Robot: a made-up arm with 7 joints. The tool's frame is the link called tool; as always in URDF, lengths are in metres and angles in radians. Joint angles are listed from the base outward.
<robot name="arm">
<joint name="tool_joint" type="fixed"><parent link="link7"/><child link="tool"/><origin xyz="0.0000 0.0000 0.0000" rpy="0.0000 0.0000 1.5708"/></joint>
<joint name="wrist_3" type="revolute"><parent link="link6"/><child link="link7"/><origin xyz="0.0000 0.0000 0.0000" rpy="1.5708 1.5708 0.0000"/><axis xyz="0 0 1"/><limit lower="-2.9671" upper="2.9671"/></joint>
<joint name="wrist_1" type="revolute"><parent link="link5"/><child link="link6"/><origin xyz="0.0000 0.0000 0.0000" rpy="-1.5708 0.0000 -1.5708"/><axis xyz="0 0 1"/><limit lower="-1.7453" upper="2.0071"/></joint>
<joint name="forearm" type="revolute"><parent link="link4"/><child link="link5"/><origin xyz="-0.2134 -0.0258 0.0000" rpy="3.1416 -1.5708 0.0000"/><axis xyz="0 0 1"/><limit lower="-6.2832" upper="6.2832"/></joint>
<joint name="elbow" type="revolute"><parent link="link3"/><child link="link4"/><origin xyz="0.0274 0.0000 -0.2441" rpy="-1.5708 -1.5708 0.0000"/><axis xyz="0 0 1"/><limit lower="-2.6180" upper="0.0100"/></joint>
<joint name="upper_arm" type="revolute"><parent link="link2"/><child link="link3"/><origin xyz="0.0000 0.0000 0.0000" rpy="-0.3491 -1.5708 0.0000"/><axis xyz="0 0 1"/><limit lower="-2.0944" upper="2.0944"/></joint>
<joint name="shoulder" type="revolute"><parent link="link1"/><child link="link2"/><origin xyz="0.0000 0.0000 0.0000" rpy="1.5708 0.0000 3.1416"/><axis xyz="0 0 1"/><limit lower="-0.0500" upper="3.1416"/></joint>
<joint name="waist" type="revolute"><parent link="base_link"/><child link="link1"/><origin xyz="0.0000 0.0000 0.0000" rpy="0.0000 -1.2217 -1.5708"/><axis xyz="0 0 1"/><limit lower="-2.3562" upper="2.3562"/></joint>
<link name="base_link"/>
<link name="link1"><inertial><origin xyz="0.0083 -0.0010 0.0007"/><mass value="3.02"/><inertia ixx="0.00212" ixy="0" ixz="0" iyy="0.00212" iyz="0" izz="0.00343"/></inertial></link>
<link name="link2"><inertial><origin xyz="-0.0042 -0.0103 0.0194"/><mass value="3.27"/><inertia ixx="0.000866" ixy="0" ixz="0" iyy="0.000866" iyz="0" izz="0.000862"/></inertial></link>
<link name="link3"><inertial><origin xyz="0.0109 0.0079 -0.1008"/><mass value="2.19"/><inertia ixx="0.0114" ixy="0" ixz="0.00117" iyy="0.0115" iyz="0" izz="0.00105"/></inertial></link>
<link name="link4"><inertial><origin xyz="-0.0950 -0.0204 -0.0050"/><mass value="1.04"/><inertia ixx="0.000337" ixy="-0.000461" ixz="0" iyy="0.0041" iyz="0" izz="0.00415"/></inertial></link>
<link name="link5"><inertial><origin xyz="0.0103 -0.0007 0.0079"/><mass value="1.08"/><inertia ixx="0.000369" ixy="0" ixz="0" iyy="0.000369" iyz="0" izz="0.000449"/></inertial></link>
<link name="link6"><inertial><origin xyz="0.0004 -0.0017 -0.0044"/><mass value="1.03"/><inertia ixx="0.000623" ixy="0" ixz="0" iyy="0.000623" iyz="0" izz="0.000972"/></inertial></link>
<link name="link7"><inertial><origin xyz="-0.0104 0.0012 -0.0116"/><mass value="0.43"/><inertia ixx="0.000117" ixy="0" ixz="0" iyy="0.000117" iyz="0" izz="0.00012"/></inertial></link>
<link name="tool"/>
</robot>
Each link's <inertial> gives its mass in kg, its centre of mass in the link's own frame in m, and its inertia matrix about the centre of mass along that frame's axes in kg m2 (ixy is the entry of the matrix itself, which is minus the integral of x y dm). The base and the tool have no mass. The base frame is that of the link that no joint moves.
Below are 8 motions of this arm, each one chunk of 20 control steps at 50 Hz.
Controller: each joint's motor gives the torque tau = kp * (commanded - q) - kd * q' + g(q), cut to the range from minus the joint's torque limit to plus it. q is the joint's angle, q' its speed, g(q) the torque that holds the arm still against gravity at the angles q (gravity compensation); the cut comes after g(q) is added. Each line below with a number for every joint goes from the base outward.
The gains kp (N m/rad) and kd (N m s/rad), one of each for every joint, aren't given. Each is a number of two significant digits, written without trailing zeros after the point. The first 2 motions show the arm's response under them.
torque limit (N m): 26 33 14 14 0.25 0.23 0.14
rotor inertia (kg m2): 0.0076 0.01 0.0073 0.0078 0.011 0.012 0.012
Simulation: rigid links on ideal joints. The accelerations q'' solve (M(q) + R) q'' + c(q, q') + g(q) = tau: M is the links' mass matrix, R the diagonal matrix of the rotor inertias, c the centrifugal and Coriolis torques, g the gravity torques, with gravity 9.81 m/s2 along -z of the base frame. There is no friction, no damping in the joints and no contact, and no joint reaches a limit. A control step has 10 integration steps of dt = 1/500 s. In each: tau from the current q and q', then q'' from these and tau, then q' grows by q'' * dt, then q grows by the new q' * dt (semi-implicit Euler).
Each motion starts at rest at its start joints. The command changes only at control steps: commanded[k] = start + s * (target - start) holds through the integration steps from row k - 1 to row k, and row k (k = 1, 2, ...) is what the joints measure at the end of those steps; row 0 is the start. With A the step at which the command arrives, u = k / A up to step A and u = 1 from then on. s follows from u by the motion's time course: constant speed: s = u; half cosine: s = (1 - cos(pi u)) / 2; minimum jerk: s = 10 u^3 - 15 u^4 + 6 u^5; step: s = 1 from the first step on.
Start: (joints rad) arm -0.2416 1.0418 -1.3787 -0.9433 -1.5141 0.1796 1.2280
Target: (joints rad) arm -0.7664 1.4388 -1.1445 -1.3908 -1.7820 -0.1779 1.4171
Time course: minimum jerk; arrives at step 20
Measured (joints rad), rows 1 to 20:
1: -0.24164 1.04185 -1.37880 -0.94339 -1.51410 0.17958 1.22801
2: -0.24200 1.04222 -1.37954 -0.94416 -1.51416 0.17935 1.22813
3: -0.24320 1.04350 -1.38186 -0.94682 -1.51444 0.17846 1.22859
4: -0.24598 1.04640 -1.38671 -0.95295 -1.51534 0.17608 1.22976
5: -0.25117 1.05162 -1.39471 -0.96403 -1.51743 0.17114 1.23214
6: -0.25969 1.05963 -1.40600 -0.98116 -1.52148 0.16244 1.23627
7: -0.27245 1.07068 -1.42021 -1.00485 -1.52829 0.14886 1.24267
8: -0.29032 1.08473 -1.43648 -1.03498 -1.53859 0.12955 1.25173
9: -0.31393 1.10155 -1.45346 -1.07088 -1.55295 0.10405 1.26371
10: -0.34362 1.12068 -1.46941 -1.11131 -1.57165 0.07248 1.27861
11: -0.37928 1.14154 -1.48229 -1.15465 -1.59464 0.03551 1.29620
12: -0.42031 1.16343 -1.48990 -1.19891 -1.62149 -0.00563 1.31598
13: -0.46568 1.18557 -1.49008 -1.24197 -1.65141 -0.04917 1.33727
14: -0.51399 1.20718 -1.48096 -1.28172 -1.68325 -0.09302 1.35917
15: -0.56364 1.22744 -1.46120 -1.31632 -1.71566 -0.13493 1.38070
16: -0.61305 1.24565 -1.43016 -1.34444 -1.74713 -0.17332 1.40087
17: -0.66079 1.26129 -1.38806 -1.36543 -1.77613 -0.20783 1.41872
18: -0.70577 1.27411 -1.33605 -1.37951 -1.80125 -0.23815 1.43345
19: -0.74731 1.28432 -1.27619 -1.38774 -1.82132 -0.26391 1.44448
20: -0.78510 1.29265 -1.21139 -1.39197 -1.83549 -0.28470 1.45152
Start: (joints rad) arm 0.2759 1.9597 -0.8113 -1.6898 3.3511 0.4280 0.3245
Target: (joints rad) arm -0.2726 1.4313 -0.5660 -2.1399 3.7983 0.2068 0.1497
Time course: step
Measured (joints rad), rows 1 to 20:
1: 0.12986 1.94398 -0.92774 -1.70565 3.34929 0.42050 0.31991
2: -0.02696 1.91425 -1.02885 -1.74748 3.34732 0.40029 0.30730
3: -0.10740 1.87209 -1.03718 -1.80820 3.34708 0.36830 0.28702
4: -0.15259 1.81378 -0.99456 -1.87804 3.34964 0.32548 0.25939
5: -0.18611 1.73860 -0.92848 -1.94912 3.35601 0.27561 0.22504
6: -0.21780 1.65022 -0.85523 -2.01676 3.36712 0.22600 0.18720
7: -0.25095 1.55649 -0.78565 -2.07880 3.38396 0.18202 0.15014
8: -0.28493 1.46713 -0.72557 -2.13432 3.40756 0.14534 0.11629
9: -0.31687 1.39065 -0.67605 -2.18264 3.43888 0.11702 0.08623
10: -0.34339 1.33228 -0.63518 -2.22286 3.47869 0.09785 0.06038
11: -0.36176 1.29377 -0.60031 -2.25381 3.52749 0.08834 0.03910
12: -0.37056 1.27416 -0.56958 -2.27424 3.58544 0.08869 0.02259
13: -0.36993 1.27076 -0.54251 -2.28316 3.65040 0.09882 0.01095
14: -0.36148 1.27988 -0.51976 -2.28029 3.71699 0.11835 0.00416
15: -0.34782 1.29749 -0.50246 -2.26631 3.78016 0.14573 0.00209
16: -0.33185 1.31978 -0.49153 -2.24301 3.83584 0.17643 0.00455
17: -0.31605 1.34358 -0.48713 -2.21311 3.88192 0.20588 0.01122
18: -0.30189 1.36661 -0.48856 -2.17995 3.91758 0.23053 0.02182
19: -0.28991 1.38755 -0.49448 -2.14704 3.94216 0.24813 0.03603
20: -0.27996 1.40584 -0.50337 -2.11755 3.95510 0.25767 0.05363
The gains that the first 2 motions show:
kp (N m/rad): 61 32 16 37 2.2 3.9 3
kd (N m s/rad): 1.7 2.9 0.87 1.2 0.11 0.13 0.089
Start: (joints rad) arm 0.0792 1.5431 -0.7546 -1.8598 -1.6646 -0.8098 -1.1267
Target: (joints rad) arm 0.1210 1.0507 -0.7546 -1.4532 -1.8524 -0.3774 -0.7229
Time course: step
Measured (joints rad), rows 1 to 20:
1: 0.08832 1.51306 -0.72511 -1.82179 -1.66919 -0.80913 -1.12318
2: 0.08823 1.45165 -0.68618 -1.73321 -1.68181 -0.80382 -1.11366
3: 0.07655 1.38060 -0.65353 -1.62068 -1.70213 -0.79068 -1.09893
4: 0.06215 1.31452 -0.62806 -1.50992 -1.72835 -0.76766 -1.07968
5: 0.05330 1.26228 -0.61031 -1.42227 -1.75817 -0.73371 -1.05637
6: 0.05454 1.22658 -0.60118 -1.36910 -1.78924 -0.68879 -1.02921
7: 0.06548 1.20489 -0.60103 -1.34933 -1.81947 -0.63354 -0.99827
8: 0.08217 1.19205 -0.60946 -1.35337 -1.84722 -0.56885 -0.96354
9: 0.09996 1.18290 -0.62549 -1.36974 -1.87124 -0.49661 -0.92497
10: 0.11551 1.17368 -0.64750 -1.38953 -1.89065 -0.42444 -0.88253
11: 0.12740 1.16230 -0.67361 -1.40759 -1.90498 -0.35811 -0.83617
12: 0.13568 1.14808 -0.70178 -1.42179 -1.91410 -0.29830 -0.78679
13: 0.14118 1.13121 -0.73011 -1.43197 -1.91823 -0.24515 -0.73855
14: 0.14492 1.11245 -0.75713 -1.43895 -1.91788 -0.19875 -0.69506
15: 0.14768 1.09274 -0.78193 -1.44384 -1.91382 -0.15916 -0.65699
16: 0.14999 1.07301 -0.80402 -1.44766 -1.90691 -0.12643 -0.62438
17: 0.15207 1.05406 -0.82321 -1.45116 -1.89807 -0.10062 -0.59729
18: 0.15395 1.03646 -0.83950 -1.45473 -1.88817 -0.08178 -0.57573
19: 0.15553 1.02061 -0.85297 -1.45847 -1.87801 -0.06992 -0.55971
20: 0.15670 1.00672 -0.86368 -1.46227 -1.86826 -0.06509 -0.54925

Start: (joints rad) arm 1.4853 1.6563 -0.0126 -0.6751 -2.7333 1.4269 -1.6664
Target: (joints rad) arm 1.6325 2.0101 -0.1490 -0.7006 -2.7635 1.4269 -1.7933
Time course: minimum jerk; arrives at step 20
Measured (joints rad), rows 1 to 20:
1: 1.48536 1.65633 -0.01264 -0.67513 -2.73329 1.42690 -1.66641
2: 1.48581 1.65658 -0.01296 -0.67537 -2.73323 1.42690 -1.66648
3: 1.48723 1.65742 -0.01407 -0.67607 -2.73304 1.42690 -1.66676
4: 1.49022 1.65930 -0.01659 -0.67747 -2.73268 1.42690 -1.66748
5: 1.49522 1.66265 -0.02112 -0.67964 -2.73217 1.42694 -1.66898
6: 1.50249 1.66785 -0.02809 -0.68250 -2.73161 1.42700 -1.67159
7: 1.51206 1.67517 -0.03767 -0.68586 -2.73115 1.42711 -1.67568
8: 1.52380 1.68478 -0.04979 -0.68943 -2.73096 1.42725 -1.68154
9: 1.53738 1.69670 -0.06418 -0.69286 -2.73127 1.42742 -1.68935
10: 1.55233 1.71085 -0.08034 -0.69584 -2.73225 1.42757 -1.69915
11: 1.56806 1.72705 -0.09767 -0.69808 -2.73405 1.42769 -1.71081
12: 1.58389 1.74497 -0.11544 -0.69934 -2.73675 1.42772 -1.72404
13: 1.59909 1.76425 -0.13290 -0.69951 -2.74038 1.42763 -1.73837
14: 1.61293 1.78446 -0.14926 -0.69861 -2.74489 1.42739 -1.75322
15: 1.62474 1.80513 -0.16372 -0.69677 -2.75013 1.42698 -1.76789
16: 1.63399 1.82585 -0.17557 -0.69428 -2.75591 1.42641 -1.78168
17: 1.64033 1.84625 -0.18417 -0.69149 -2.76193 1.42570 -1.79388
18: 1.64371 1.86604 -0.18910 -0.68885 -2.76789 1.42491 -1.80390
19: 1.64437 1.88507 -0.19019 -0.68678 -2.77341 1.42411 -1.81130
20: 1.64292 1.90333 -0.18766 -0.68563 -2.77810 1.42339 -1.81586

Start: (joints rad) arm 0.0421 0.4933 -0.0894 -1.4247 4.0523 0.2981 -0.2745
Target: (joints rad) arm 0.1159 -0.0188 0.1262 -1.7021 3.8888 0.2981 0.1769
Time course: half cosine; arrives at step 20
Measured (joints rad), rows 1 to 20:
1: 0.04220 0.49304 -0.08903 -1.42489 4.05222 0.29807 -0.27437
2: 0.04272 0.49186 -0.08735 -1.42587 4.05180 0.29794 -0.27363
3: 0.04404 0.48897 -0.08331 -1.42850 4.05073 0.29765 -0.27144
4: 0.04647 0.48373 -0.07619 -1.43356 4.04865 0.29719 -0.26683
5: 0.05017 0.47565 -0.06566 -1.44162 4.04532 0.29660 -0.25931
6: 0.05508 0.46440 -0.05176 -1.45292 4.04053 0.29595 -0.24878
7: 0.06098 0.44978 -0.03484 -1.46740 4.03418 0.29535 -0.23524
8: 0.06753 0.43170 -0.01547 -1.48477 4.02626 0.29489 -0.21866
9: 0.07438 0.41022 0.00567 -1.50458 4.01683 0.29466 -0.19901
10: 0.08115 0.38550 0.02777 -1.52630 4.00601 0.29469 -0.17623
11: 0.08756 0.35784 0.05001 -1.54934 3.99403 0.29503 -0.15027
12: 0.09339 0.32767 0.07157 -1.57310 3.98114 0.29565 -0.12108
13: 0.09853 0.29555 0.09166 -1.59691 3.96766 0.29654 -0.08857
14: 0.10292 0.26212 0.10957 -1.62014 3.95394 0.29762 -0.05270
15: 0.10659 0.22807 0.12469 -1.64212 3.94035 0.29884 -0.01338
16: 0.10960 0.19416 0.13650 -1.66217 3.92726 0.30009 0.02946
17: 0.11199 0.16116 0.14465 -1.67968 3.91504 0.30131 0.07573
18: 0.11383 0.12983 0.14892 -1.69409 3.90404 0.30241 0.12351
19: 0.11509 0.10089 0.14923 -1.70493 3.89461 0.30334 0.16924
20: 0.11575 0.07504 0.14561 -1.71186 3.88703 0.30405 0.21003

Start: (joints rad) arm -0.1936 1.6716 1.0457 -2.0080 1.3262 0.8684 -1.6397
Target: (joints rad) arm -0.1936 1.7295 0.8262 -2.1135 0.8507 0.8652 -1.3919
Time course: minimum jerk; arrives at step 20
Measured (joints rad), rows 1 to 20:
1: -0.19361 1.67160 1.04569 -2.00801 1.32618 0.86840 -1.63968
2: -0.19371 1.67160 1.04557 -2.00806 1.32599 0.86840 -1.63955
3: -0.19398 1.67161 1.04518 -2.00827 1.32525 0.86838 -1.63900
4: -0.19452 1.67165 1.04428 -2.00883 1.32329 0.86832 -1.63754
5: -0.19534 1.67180 1.04258 -2.01000 1.31919 0.86819 -1.63450
6: -0.19643 1.67214 1.03975 -2.01206 1.31187 0.86797 -1.62912
7: -0.19772 1.67279 1.03546 -2.01530 1.30026 0.86762 -1.62068
8: -0.19911 1.67389 1.02940 -2.01993 1.28335 0.86714 -1.60876
9: -0.20047 1.67559 1.02126 -2.02609 1.26042 0.86653 -1.59312
10: -0.20166 1.67804 1.01084 -2.03379 1.23110 0.86583 -1.57371
11: -0.20257 1.68137 0.99801 -2.04295 1.19543 0.86509 -1.55060
12: -0.20309 1.68564 0.98279 -2.05333 1.15397 0.86438 -1.52410
13: -0.20312 1.69087 0.96534 -2.06462 1.10772 0.86378 -1.49505
14: -0.20260 1.69696 0.94599 -2.07640 1.05814 0.86334 -1.46479
15: -0.20152 1.70372 0.92524 -2.08822 1.00703 0.86312 -1.43482
16: -0.19988 1.71085 0.90374 -2.09960 0.95639 0.86312 -1.40676
17: -0.19775 1.71798 0.88222 -2.11006 0.90832 0.86334 -1.38216
18: -0.19524 1.72468 0.86146 -2.11916 0.86484 0.86372 -1.36234
19: -0.19252 1.73053 0.84219 -2.12654 0.82768 0.86421 -1.34823
20: -0.18982 1.73518 0.82500 -2.13191 0.79800 0.86472 -1.34009

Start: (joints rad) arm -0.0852 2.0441 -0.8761 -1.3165 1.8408 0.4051 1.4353
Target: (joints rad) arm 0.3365 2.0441 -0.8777 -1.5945 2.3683 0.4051 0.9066
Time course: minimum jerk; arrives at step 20
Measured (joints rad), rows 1 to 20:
1: -0.08503 2.04413 -0.87600 -1.31653 1.84083 0.40509 1.43527
2: -0.08380 2.04439 -0.87529 -1.31683 1.84105 0.40505 1.43498
3: -0.08010 2.04522 -0.87330 -1.31792 1.84189 0.40490 1.43382
4: -0.07255 2.04708 -0.86960 -1.32057 1.84409 0.40460 1.43075
5: -0.06017 2.05034 -0.86410 -1.32560 1.84860 0.40410 1.42447
6: -0.04244 2.05520 -0.85703 -1.33368 1.85654 0.40341 1.41430
7: -0.01936 2.06165 -0.84883 -1.34523 1.86903 0.40258 1.40005
8: 0.00864 2.06943 -0.84004 -1.36034 1.88707 0.40170 1.38167
9: 0.04075 2.07806 -0.83119 -1.37886 1.91141 0.40087 1.35913
10: 0.07589 2.08689 -0.82278 -1.40037 1.94246 0.40021 1.33237
11: 0.11278 2.09517 -0.81522 -1.42430 1.98015 0.39981 1.30137
12: 0.15005 2.10211 -0.80890 -1.44997 2.02398 0.39972 1.26612
13: 0.18633 2.10698 -0.80417 -1.47659 2.07296 0.39998 1.22662
14: 0.22032 2.10919 -0.80144 -1.50330 2.12569 0.40058 1.18288
15: 0.25089 2.10831 -0.80111 -1.52919 2.18040 0.40148 1.13493
16: 0.27712 2.10420 -0.80363 -1.55332 2.23512 0.40261 1.08281
17: 0.29843 2.09695 -0.80932 -1.57478 2.28776 0.40392 1.02661
18: 0.31468 2.08693 -0.81834 -1.59274 2.33626 0.40531 0.96829
19: 0.32621 2.07474 -0.83045 -1.60659 2.37895 0.40669 0.91264
20: 0.33399 2.06120 -0.84498 -1.61607 2.41558 0.40796 0.86204

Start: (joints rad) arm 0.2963 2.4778 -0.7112 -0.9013 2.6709 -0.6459 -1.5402
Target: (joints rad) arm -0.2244 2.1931 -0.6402 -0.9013 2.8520 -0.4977 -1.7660
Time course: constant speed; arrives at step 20
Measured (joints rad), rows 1 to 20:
1: 0.28976 2.47579 -0.70827 -0.90351 2.67038 -0.64527 -1.54090
2: 0.27376 2.47091 -0.70187 -0.90832 2.66970 -0.64329 -1.54329
3: 0.25105 2.46382 -0.69389 -0.91366 2.66991 -0.63964 -1.54795
4: 0.22489 2.45535 -0.68598 -0.91755 2.67181 -0.63426 -1.55519
5: 0.19736 2.44610 -0.67910 -0.91905 2.67585 -0.62729 -1.56500
6: 0.16936 2.43646 -0.67363 -0.91811 2.68210 -0.61902 -1.57714
7: 0.14115 2.42666 -0.66966 -0.91520 2.69042 -0.60982 -1.59119
8: 0.11280 2.41681 -0.66704 -0.91096 2.70051 -0.60008 -1.60658
9: 0.08436 2.40694 -0.66553 -0.90597 2.71201 -0.59020 -1.62273
10: 0.05595 2.39706 -0.66478 -0.90072 2.72451 -0.58052 -1.63903
11: 0.02771 2.38712 -0.66442 -0.89562 2.73762 -0.57128 -1.65498
12: -0.00022 2.37704 -0.66410 -0.89099 2.75097 -0.56264 -1.67015
13: -0.02775 2.36673 -0.66352 -0.88707 2.76421 -0.55465 -1.68427
14: -0.05485 2.35611 -0.66247 -0.88402 2.77707 -0.54729 -1.69721
15: -0.08151 2.34507 -0.66081 -0.88192 2.78936 -0.54045 -1.70896
16: -0.10777 2.33354 -0.65849 -0.88075 2.80095 -0.53398 -1.71964
17: -0.13368 2.32144 -0.65556 -0.88046 2.81178 -0.52772 -1.72945
18: -0.15932 2.30873 -0.65212 -0.88092 2.82186 -0.52149 -1.73867
19: -0.18477 2.29539 -0.64833 -0.88196 2.83125 -0.51516 -1.74755
20: -0.21008 2.28142 -0.64437 -0.88341 2.84007 -0.50860 -1.75640

